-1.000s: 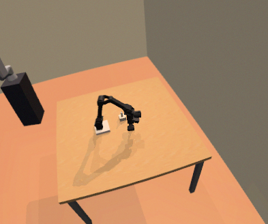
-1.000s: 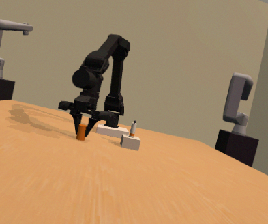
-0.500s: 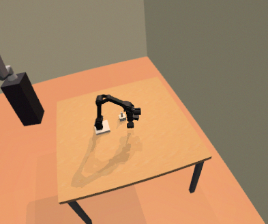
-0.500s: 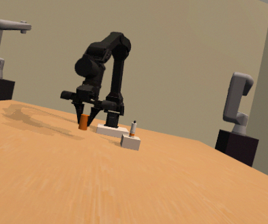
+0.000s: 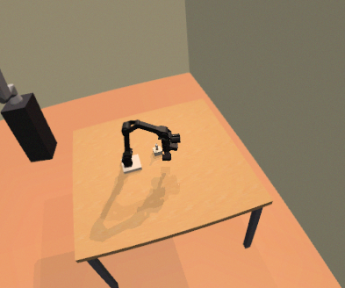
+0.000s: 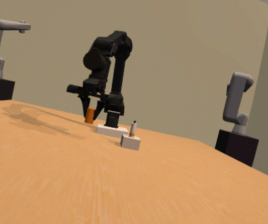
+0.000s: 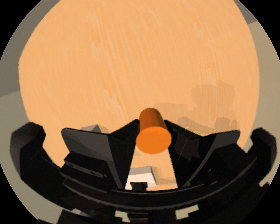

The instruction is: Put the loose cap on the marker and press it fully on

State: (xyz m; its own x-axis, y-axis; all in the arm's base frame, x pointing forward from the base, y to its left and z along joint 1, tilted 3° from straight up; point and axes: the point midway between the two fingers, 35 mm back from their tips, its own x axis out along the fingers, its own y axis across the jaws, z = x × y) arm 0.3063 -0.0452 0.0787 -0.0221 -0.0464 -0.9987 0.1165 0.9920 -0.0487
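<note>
Right now the holder block is 15 cm to the left of my gripper tip, 7 cm behind it and 6 cm below it. Round my gripper tip: orange cap 1 cm above.
</note>
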